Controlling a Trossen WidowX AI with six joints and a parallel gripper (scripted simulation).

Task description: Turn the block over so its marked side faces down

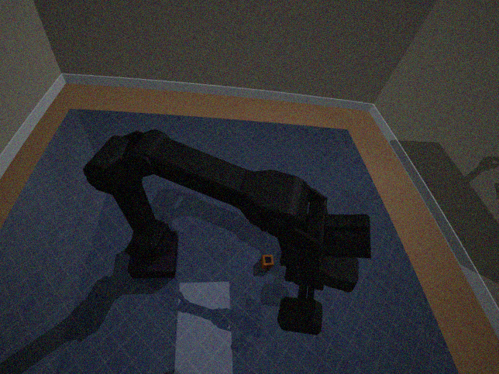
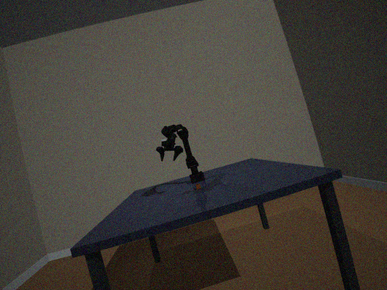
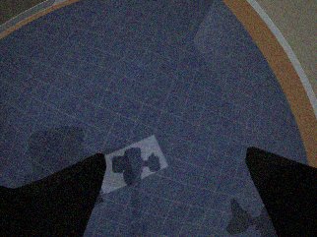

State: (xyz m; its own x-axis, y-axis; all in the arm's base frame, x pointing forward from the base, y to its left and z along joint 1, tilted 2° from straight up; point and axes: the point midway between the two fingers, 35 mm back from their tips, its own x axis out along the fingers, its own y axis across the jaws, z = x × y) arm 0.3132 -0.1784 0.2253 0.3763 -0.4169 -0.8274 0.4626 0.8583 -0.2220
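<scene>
Right now my gripper tip is 22 cm above the block and 16 cm to the right of it.
</scene>
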